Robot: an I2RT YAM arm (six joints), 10 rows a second.
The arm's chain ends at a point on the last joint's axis. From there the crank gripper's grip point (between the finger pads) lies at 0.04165 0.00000 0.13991 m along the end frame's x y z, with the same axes.
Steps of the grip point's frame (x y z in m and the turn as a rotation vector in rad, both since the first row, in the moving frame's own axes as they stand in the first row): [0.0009, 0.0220, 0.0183, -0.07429, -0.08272, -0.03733]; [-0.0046, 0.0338, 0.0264, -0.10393, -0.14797, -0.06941]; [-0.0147, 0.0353, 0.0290, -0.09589, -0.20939, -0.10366]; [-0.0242, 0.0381, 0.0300, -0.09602, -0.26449, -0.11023]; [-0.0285, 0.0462, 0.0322, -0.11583, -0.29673, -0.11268]
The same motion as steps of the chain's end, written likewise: [0.0124, 0.0128, 0.0157, -0.07429, -0.08272, -0.03733]; [0.0160, 0.0212, 0.0224, -0.10393, -0.14797, -0.06941]; [0.0147, 0.0244, 0.0239, -0.09589, -0.20939, -0.10366]; [0.0132, 0.0268, 0.0244, -0.09602, -0.26449, -0.11023]; [0.0134, 0.0319, 0.0268, -0.11583, -0.29673, -0.11268]
